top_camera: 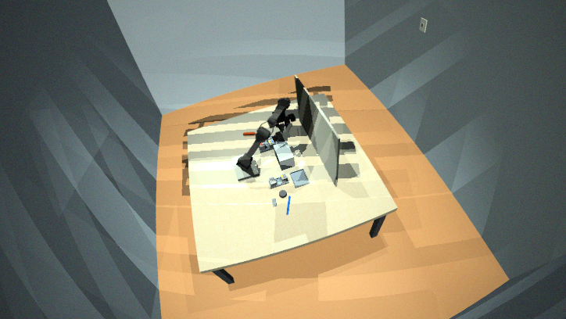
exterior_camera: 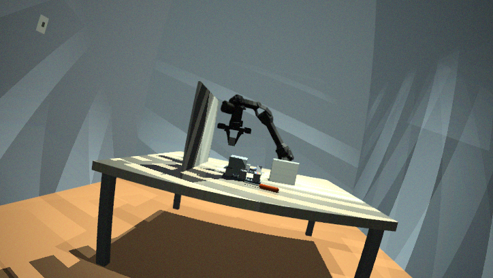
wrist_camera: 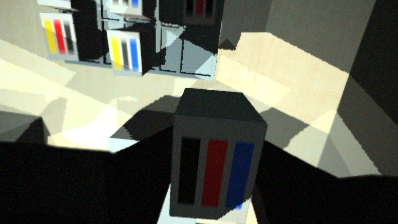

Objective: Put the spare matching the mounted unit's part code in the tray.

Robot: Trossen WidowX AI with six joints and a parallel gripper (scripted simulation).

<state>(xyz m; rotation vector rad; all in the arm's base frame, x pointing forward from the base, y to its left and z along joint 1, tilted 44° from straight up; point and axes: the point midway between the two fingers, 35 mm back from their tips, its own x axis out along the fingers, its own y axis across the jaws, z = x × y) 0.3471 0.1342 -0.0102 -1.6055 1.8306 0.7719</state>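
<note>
The grey tray is 2 cm behind my gripper tip, 32 cm to the right of it and 17 cm below it. The rest, counted from my gripper tip: spare block 2 cm above; panel 19 cm ahead, 14 cm to the right, 5 cm above; mounted unit 5 cm behind, 12 cm to the right, 12 cm below.
</note>
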